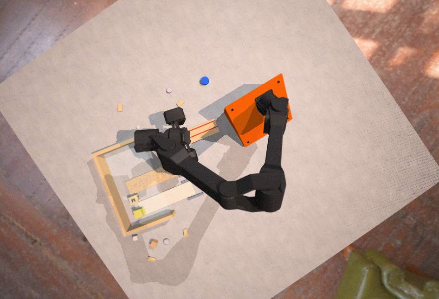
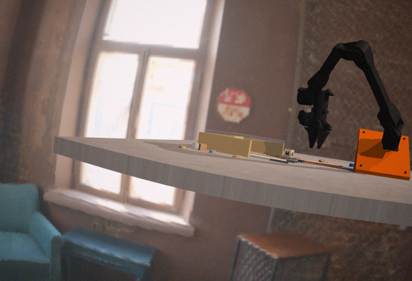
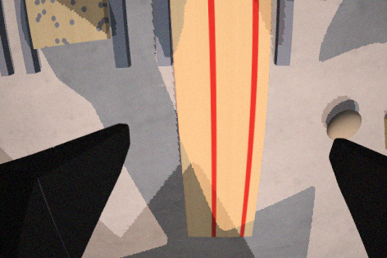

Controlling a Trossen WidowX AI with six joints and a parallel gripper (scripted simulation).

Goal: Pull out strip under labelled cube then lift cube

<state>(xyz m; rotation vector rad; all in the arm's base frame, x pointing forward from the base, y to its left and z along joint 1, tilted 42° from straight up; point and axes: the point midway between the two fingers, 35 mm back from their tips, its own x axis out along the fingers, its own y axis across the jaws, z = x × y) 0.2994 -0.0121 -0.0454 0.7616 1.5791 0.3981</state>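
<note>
My gripper tip is now 180 mm short of the speckled strip, 70 mm to the right of it and 50 mm above it. From my gripper tip the other things lie so: blue disc 170 mm behind, 150 mm to the right, 50 mm below.
</note>
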